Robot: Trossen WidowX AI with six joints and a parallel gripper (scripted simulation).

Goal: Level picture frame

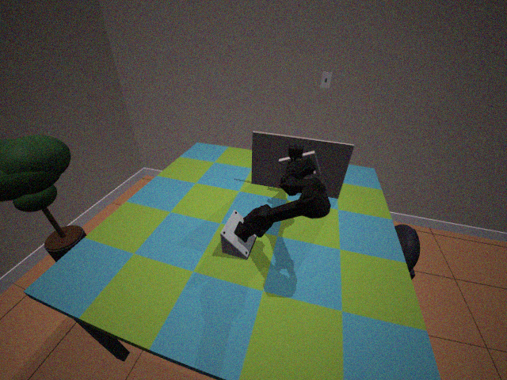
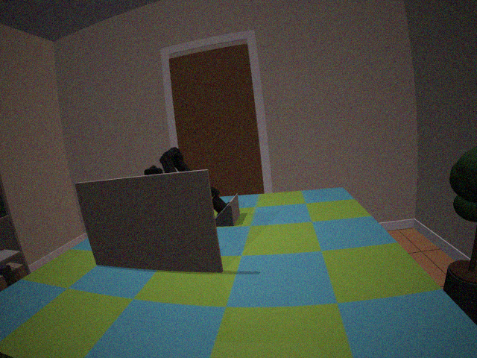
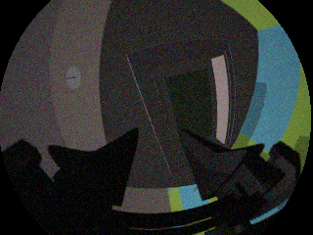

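Now: the picture frame 2 cm ahead of my gripper tip, 2 cm to the right of it and 5 cm below it.
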